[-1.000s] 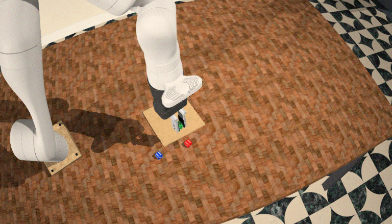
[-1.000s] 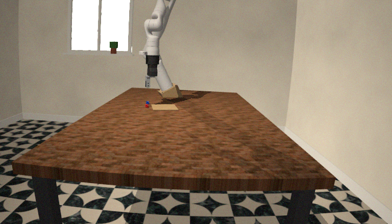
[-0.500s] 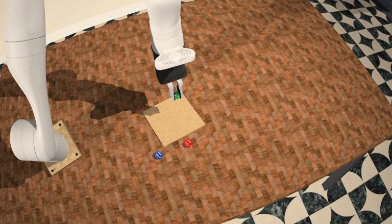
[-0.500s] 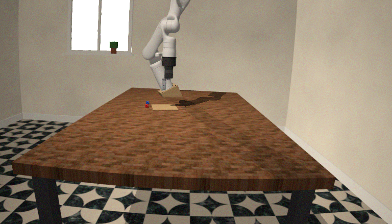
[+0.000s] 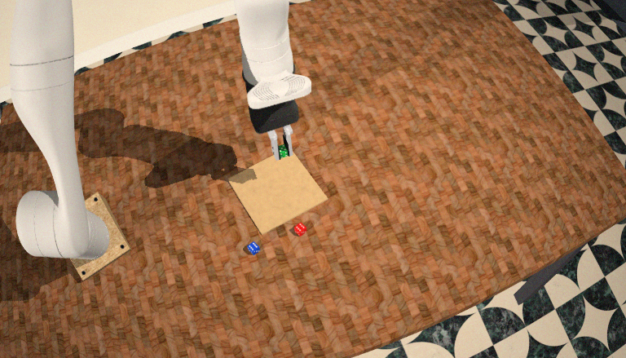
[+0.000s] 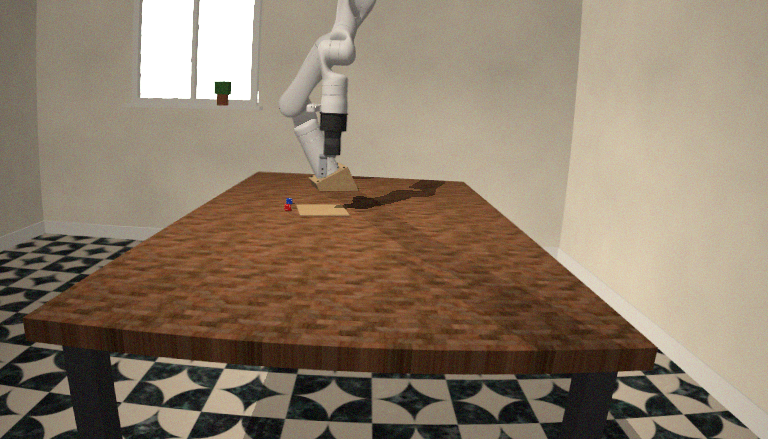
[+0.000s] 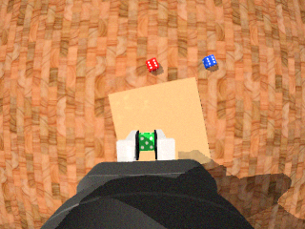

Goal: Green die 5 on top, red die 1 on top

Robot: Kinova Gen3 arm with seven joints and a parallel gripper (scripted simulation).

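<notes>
Now: hand 20 mm past the tan mat and 120 mm above it. Round my hand: green die: 10 mm below; then red die: 20 mm behind, 100 mm to the right, 110 mm below; then blue die: 110 mm behind, 90 mm to the right, 110 mm below.
</notes>
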